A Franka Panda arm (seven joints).
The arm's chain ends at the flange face. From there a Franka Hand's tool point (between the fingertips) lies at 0.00 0.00 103.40 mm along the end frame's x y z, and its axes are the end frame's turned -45 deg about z.
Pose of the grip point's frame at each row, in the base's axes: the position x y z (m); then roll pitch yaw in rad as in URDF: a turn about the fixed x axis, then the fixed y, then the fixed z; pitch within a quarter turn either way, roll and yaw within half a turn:
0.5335, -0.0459, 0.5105, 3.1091, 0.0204, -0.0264
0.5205, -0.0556, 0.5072, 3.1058, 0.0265, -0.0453
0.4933, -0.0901, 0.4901, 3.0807, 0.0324, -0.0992
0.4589, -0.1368, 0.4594, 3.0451, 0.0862, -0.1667
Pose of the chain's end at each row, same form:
0.5357, -0.0426, 0.6138, 3.1042, -0.0085, -0.8113
0.5234, -0.0520, 0.6105, 3.0975, -0.0066, -0.8301
0.4973, -0.0842, 0.5933, 3.0756, -0.0201, -0.8829
0.4693, -0.1284, 0.5619, 3.0125, -0.0070, -0.9475

